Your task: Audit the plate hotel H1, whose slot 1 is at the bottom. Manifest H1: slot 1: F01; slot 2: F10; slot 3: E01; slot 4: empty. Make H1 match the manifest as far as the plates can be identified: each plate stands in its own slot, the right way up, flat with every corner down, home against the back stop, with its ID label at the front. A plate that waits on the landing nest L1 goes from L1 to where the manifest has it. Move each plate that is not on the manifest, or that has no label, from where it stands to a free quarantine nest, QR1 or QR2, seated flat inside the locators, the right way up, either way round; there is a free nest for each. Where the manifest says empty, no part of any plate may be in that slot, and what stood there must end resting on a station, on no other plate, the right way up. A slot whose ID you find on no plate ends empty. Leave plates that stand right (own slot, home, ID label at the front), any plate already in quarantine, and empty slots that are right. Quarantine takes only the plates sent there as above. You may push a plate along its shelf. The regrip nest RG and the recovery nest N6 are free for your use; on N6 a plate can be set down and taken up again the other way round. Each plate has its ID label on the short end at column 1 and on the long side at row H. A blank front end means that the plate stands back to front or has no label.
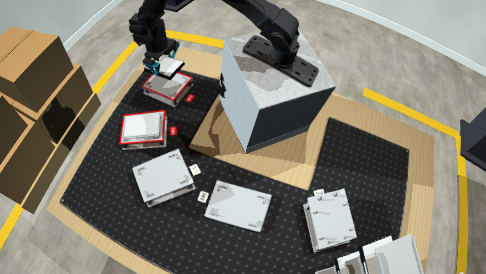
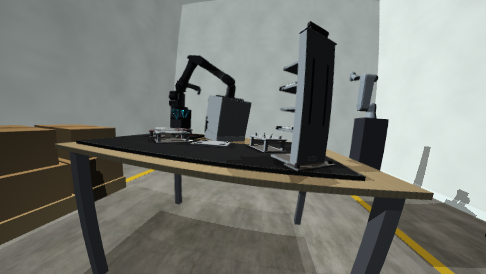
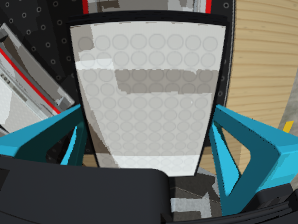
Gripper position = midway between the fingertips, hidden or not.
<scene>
I see my gripper (image 3: 148, 109) and a white plate (image 1: 147, 125).
</scene>
